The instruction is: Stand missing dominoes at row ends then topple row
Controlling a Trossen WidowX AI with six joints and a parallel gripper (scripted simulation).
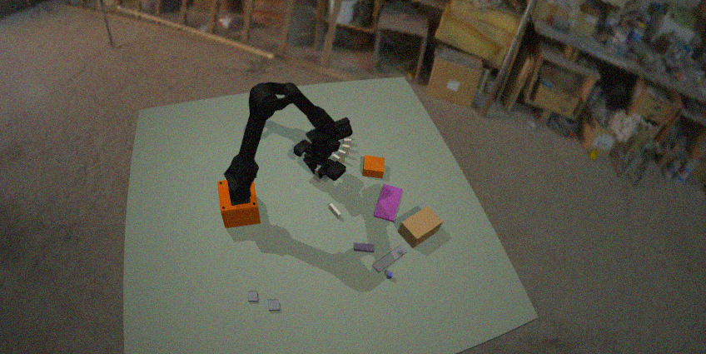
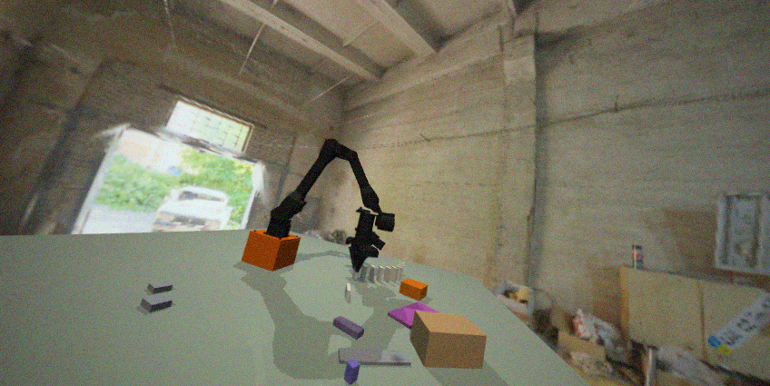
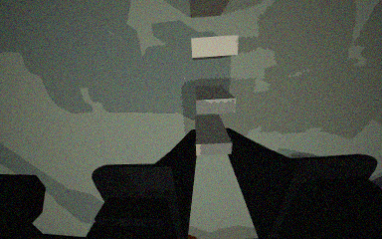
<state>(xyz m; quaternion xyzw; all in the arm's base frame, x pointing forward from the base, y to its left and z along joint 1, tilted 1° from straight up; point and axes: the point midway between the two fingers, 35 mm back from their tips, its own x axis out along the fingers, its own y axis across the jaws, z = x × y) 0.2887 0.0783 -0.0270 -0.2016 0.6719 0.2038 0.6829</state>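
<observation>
The magenta slab is 21 cm ahead of my gripper tip, 15 cm to the right of it and 3 cm below it. Also, from my gripper tip: grey slab: 13 cm ahead, 37 cm to the right, 3 cm below; orange block: 21 cm ahead, 1 cm below; tan box: 26 cm ahead, 30 cm to the right.
</observation>
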